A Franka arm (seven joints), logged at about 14 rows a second.
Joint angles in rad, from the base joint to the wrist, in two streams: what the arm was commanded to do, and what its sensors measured. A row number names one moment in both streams.
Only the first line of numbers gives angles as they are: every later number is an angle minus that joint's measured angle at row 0.
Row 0, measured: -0.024 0.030 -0.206 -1.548 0.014 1.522 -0.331
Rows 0 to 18, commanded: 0.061 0.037 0.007 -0.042 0.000 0.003 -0.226; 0.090 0.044 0.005 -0.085 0.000 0.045 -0.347; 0.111 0.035 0.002 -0.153 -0.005 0.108 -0.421; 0.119 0.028 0.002 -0.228 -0.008 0.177 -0.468; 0.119 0.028 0.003 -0.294 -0.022 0.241 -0.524; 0.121 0.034 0.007 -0.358 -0.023 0.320 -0.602; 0.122 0.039 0.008 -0.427 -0.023 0.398 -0.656; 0.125 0.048 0.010 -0.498 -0.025 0.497 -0.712; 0.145 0.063 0.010 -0.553 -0.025 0.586 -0.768; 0.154 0.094 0.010 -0.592 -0.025 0.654 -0.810; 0.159 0.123 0.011 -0.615 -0.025 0.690 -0.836; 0.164 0.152 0.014 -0.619 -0.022 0.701 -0.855; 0.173 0.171 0.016 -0.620 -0.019 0.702 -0.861; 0.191 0.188 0.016 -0.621 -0.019 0.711 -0.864; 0.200 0.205 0.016 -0.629 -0.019 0.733 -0.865; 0.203 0.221 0.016 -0.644 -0.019 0.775 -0.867; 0.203 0.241 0.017 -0.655 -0.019 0.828 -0.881; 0.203 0.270 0.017 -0.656 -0.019 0.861 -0.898; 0.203 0.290 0.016 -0.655 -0.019 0.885 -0.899
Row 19, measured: 0.200 0.259 0.025 -0.629 -0.017 0.803 -0.848
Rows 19 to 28, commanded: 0.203 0.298 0.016 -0.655 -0.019 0.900 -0.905; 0.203 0.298 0.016 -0.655 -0.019 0.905 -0.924; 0.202 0.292 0.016 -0.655 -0.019 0.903 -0.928; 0.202 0.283 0.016 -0.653 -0.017 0.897 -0.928; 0.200 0.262 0.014 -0.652 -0.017 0.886 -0.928; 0.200 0.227 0.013 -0.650 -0.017 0.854 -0.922; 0.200 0.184 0.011 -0.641 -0.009 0.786 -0.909; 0.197 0.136 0.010 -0.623 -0.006 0.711 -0.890; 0.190 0.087 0.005 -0.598 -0.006 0.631 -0.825; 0.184 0.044 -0.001 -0.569 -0.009 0.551 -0.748
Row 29, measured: 0.195 0.174 0.010 -0.590 -0.014 0.691 -0.835
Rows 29 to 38, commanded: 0.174 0.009 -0.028 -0.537 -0.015 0.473 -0.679; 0.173 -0.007 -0.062 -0.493 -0.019 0.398 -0.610; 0.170 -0.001 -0.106 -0.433 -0.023 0.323 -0.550; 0.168 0.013 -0.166 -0.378 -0.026 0.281 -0.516; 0.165 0.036 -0.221 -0.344 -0.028 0.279 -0.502; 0.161 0.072 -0.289 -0.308 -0.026 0.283 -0.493; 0.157 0.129 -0.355 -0.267 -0.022 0.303 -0.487; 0.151 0.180 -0.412 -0.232 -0.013 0.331 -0.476; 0.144 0.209 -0.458 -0.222 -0.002 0.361 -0.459; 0.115 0.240 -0.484 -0.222 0.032 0.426 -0.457
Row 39, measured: 0.138 0.124 -0.429 -0.294 -0.010 0.371 -0.500
